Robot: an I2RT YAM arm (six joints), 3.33 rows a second.
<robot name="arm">
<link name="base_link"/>
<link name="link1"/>
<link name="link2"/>
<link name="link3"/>
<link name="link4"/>
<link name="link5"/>
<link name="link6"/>
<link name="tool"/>
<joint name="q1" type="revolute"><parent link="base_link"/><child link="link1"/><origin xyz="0 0 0.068"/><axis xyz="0 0 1"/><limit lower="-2.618" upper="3.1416"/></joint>
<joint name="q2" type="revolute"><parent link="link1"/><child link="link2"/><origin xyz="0.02 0.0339 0.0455" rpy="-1.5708 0 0"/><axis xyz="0 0 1"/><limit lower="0" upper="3.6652"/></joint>
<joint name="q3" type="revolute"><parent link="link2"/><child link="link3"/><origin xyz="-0.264 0 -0.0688" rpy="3.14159 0 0"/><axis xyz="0 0 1"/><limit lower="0" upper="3.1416"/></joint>
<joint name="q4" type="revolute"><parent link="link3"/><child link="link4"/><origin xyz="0.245 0.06 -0.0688"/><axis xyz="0 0 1"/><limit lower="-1.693" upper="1.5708"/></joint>
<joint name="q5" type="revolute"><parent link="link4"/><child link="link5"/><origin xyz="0.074 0.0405 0.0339" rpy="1.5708 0 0"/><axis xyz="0 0 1"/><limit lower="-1.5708" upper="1.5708"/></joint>
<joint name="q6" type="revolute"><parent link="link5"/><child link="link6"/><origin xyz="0.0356 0 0.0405" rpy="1.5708 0 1.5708"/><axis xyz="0 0 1"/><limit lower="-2.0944" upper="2.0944"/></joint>
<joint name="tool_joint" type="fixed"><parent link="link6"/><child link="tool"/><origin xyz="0 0 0" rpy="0 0 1.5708"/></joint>
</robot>
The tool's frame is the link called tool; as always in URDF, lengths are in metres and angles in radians.
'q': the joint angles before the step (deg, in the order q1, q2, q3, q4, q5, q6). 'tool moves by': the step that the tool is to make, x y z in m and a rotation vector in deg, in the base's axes. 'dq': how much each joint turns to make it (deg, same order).
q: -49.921, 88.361, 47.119, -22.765, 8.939, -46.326
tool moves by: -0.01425, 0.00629, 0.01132, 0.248, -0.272, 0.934
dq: -1.644, -4.438, -1.265, -2.883, -1.466, -2.175
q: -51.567, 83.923, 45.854, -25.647, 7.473, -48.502
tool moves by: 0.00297, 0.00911, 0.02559, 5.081, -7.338, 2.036
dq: 0.572, -3.692, 3.070, -6.283, -8.622, 2.666
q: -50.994, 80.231, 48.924, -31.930, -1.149, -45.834
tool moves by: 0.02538, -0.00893, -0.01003, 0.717, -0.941, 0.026
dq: 2.829, 6.067, 2.842, 3.344, 0.211, 3.035
